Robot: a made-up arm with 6 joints.
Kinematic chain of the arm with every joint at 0, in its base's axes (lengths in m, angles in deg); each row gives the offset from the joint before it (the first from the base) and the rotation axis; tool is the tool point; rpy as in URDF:
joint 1: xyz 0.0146 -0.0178 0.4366 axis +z
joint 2: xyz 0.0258 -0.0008 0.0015 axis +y
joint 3: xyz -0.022 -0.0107 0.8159 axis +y
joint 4: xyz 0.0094 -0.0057 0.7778 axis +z
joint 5: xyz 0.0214 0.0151 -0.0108 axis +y
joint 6: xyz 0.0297 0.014 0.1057 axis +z
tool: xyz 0.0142 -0.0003 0.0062 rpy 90 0 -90
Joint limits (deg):
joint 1: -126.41..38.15
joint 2: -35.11..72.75
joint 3: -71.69..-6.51
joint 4: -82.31..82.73
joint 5: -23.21..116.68
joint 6: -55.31..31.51
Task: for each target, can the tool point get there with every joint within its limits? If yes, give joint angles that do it. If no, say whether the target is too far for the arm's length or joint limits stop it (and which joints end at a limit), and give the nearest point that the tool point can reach.
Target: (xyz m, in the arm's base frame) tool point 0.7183 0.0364 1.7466
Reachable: yes | joints 15.26 50.61 -53.62 -62.79 68.63 -38.86
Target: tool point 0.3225 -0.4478 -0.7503
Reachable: no: joint limits stop it (at a limit: joint 2, joint 3, joint 5) | nearest point 0.8685 -1.2103 0.8672 | short by 1.870 m
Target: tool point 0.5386 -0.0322 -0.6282
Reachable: no: joint limits stop it (at a limit: joint 1, joint 2, joint 3, joint 4, joint 5, joint 6) | nearest point 0.7439 0.8209 0.8835 | short by 1.748 m
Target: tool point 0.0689 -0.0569 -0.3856
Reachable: no: joint limits stop it (at a limit: joint 1, joint 2, joint 3, joint 4, joint 5, joint 6) | nearest point 0.7439 0.8209 0.8835 | short by 1.684 m
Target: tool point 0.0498 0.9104 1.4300
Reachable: yes | joints -100.51 -14.28 -66.74 -68.26 79.03 15.68
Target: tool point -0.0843 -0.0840 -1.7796
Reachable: no: too far | nearest point -0.9116 -0.6320 0.8835 | short by 2.842 m
